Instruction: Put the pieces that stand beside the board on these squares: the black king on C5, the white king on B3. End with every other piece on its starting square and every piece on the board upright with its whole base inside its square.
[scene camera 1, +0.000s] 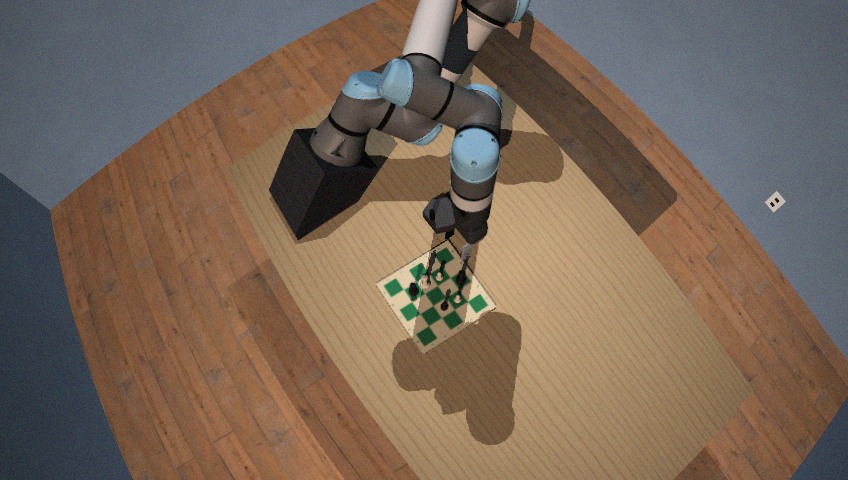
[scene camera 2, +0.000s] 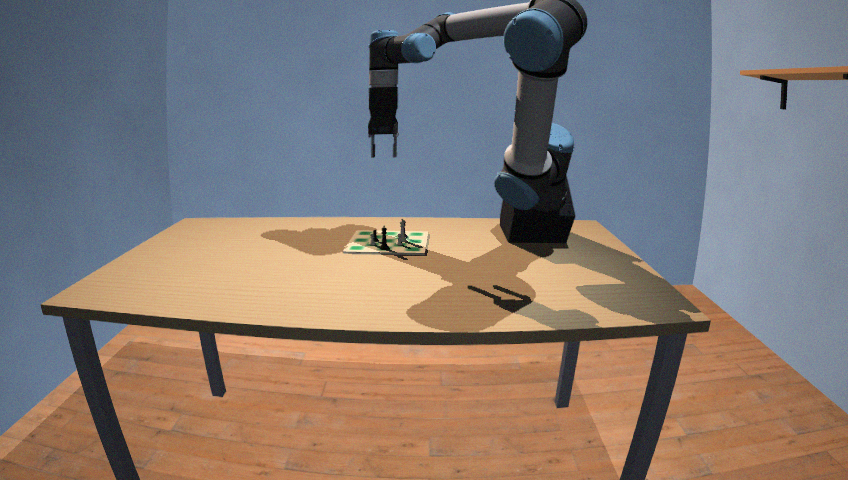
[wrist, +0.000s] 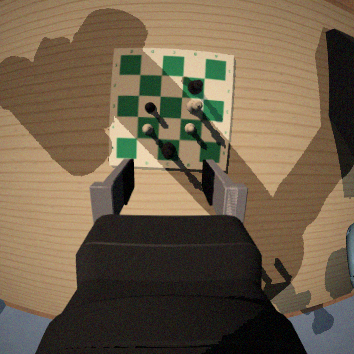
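Pixels of known places: gripper, fingertip midpoint: (scene camera 1: 457, 246) (scene camera 2: 384, 156) (wrist: 167, 172); arm's base at its link origin: (scene camera 1: 335, 147).
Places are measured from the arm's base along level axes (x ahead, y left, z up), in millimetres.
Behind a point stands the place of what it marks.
The black king (scene camera 1: 461, 277) @(z -120, x 448, y 7 mm) (scene camera 2: 383, 237) @(z -118, x 448, y 14 mm) (wrist: 168, 150) @(z -94, x 444, y 3 mm) stands upright on C5 of the green and cream board (scene camera 1: 404, 278) @(z -149, x 342, y -87 mm) (scene camera 2: 351, 251) @(z -151, x 535, y 25 mm) (wrist: 115, 95) @(z -150, x 523, y -102 mm). The white king (scene camera 1: 426, 280) @(z -107, x 396, y -61 mm) (scene camera 2: 402, 231) @(z -122, x 389, y -56 mm) (wrist: 195, 106) @(z -94, x 393, y -58 mm) stands upright on B3. My gripper (scene camera 2: 384, 155) @(z 95, x 444, y -11 mm) (wrist: 167, 172) @(z 95, x 444, y -11 mm) is open and empty, high above the board; in the wrist view its fingers frame the table strip beside the row 5 edge. Both kings' bases look inside their squares, though the pieces' own bodies and shadows partly hide them.
A black piece (scene camera 1: 413, 289) @(z -126, x 385, y -96 mm) (wrist: 195, 86) @(z -102, x 387, y -90 mm) stands on B2, a black pawn (scene camera 1: 444, 306) @(z -128, x 470, y -73 mm) (wrist: 150, 107) @(z -120, x 463, y -68 mm) on D3, and white pawns on B4 (scene camera 1: 439, 275) @(z -122, x 406, y -26 mm) (wrist: 190, 128) @(z -119, x 403, y -24 mm) and D4 (scene camera 1: 457, 298) @(z -128, x 478, y -36 mm) (wrist: 147, 129) @(z -119, x 473, y -32 mm). The robot's dark base (scene camera 1: 315, 196) @(z -11, x 71, y -126 mm) (scene camera 2: 537, 227) @(z -98, x 20, y 34 mm) stands beyond the A side.
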